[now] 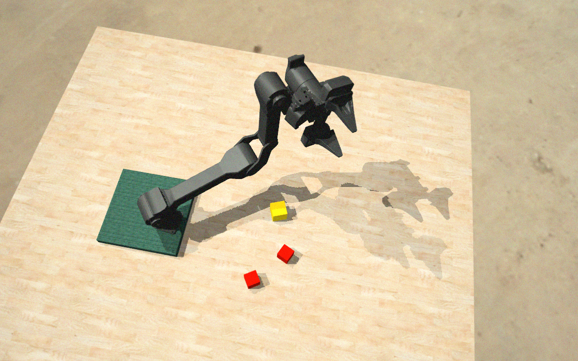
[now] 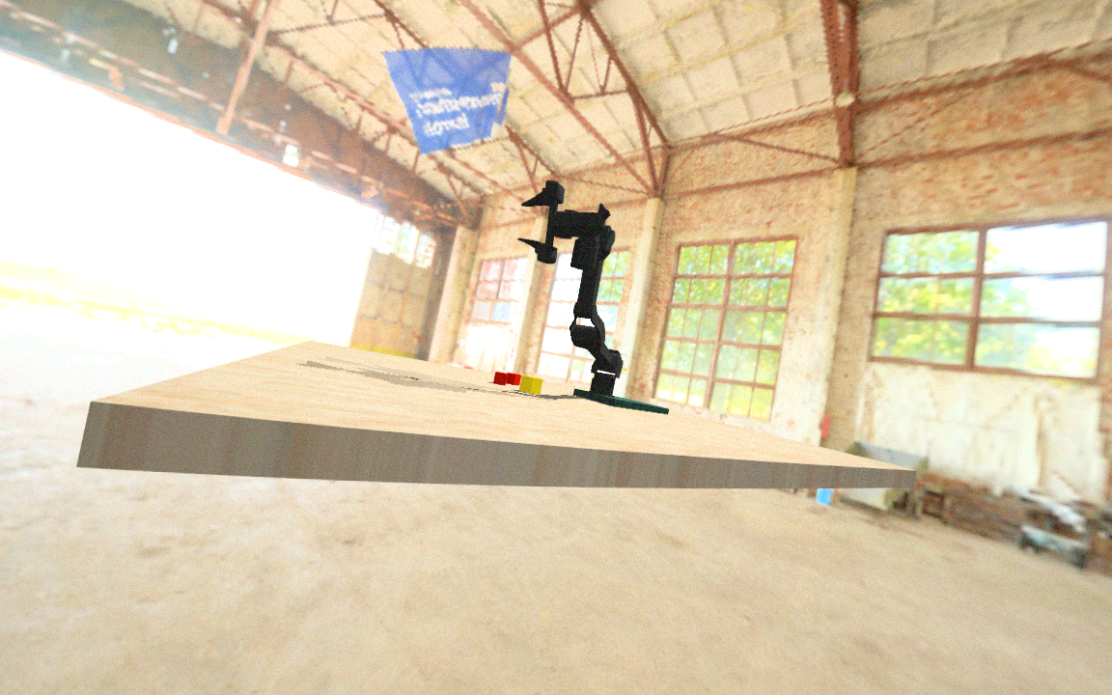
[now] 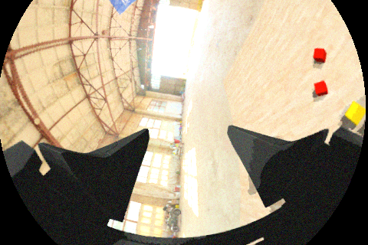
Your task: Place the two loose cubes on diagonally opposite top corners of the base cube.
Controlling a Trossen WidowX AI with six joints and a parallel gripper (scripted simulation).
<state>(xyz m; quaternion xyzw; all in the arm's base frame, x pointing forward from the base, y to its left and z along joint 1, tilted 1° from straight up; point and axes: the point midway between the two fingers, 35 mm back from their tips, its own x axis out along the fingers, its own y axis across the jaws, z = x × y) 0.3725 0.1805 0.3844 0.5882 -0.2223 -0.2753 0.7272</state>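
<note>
My gripper tip is now 12 cm past the yellow base cube, 3 cm to the left of it and 39 cm above it.
</note>
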